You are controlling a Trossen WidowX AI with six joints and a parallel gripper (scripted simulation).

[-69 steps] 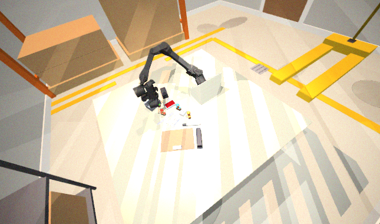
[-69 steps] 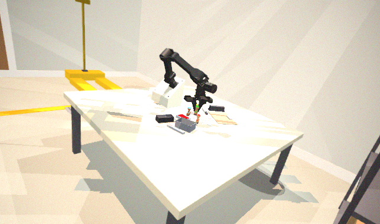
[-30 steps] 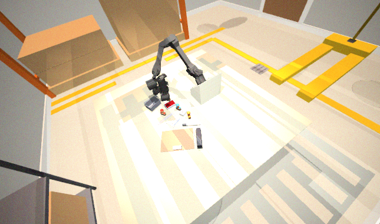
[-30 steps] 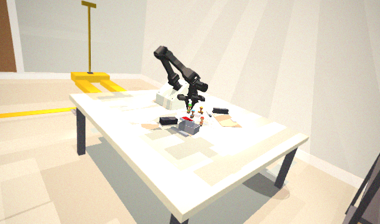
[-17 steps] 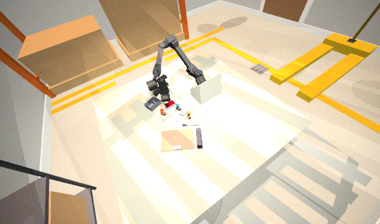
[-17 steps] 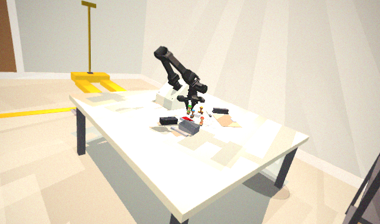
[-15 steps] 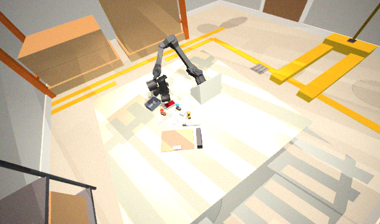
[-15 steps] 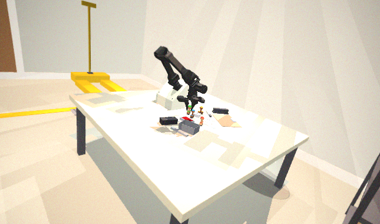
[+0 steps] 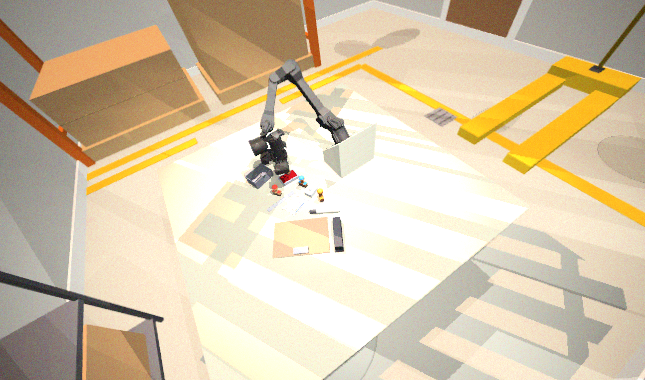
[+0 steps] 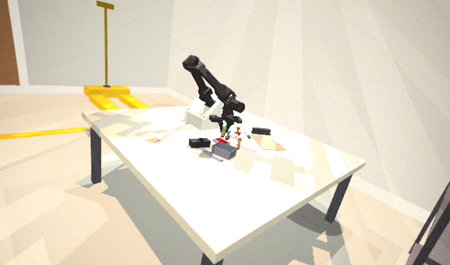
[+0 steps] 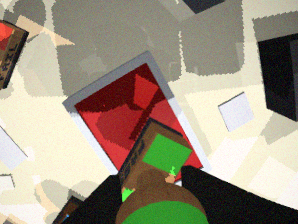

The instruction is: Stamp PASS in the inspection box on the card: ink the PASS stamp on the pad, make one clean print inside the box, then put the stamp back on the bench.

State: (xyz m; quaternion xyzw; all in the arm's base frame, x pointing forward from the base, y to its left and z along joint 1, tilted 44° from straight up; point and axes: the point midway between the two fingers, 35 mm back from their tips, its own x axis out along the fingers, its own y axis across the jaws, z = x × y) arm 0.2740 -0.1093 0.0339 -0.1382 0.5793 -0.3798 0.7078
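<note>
Now: gripper tip 6 cm above the red ink pad. From my gripper tip the other things lie so: blue stamp: 8 cm to the left, 5 cm below, 4 cm behind; red stamp: 9 cm ahead, 5 cm to the left, 5 cm below; green stamp: right at my gripper tip.
</note>
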